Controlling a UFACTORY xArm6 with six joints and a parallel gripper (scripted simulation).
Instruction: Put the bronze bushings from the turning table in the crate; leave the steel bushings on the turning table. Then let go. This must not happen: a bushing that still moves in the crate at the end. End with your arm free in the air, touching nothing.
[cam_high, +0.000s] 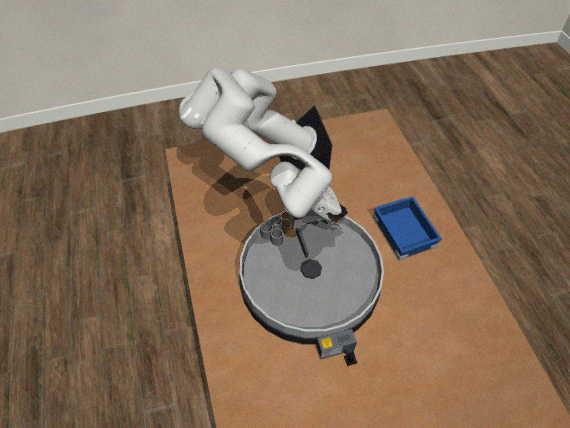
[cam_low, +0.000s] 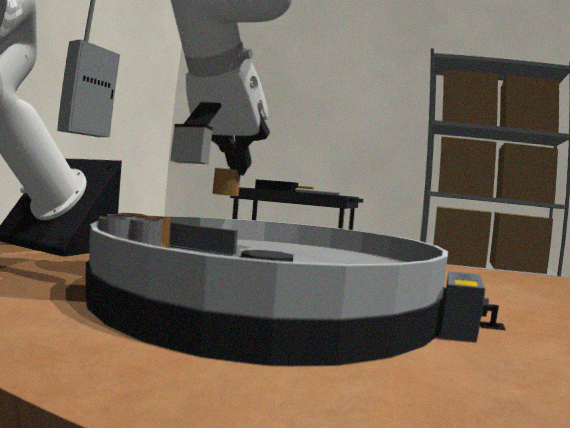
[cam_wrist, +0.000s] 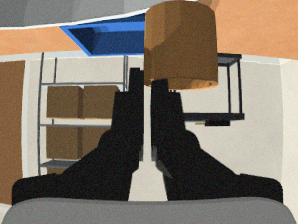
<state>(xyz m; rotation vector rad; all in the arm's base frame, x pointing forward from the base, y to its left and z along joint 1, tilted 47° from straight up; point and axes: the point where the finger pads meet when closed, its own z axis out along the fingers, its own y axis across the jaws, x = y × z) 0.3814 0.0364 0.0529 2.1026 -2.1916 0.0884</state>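
Right now the blue crate is 240 mm to the left of my hand, 150 mm below it and 20 mm ahead of it. The rest, counted from my hand: turning table (130 mm below, 110 mm to the right, 110 mm ahead).
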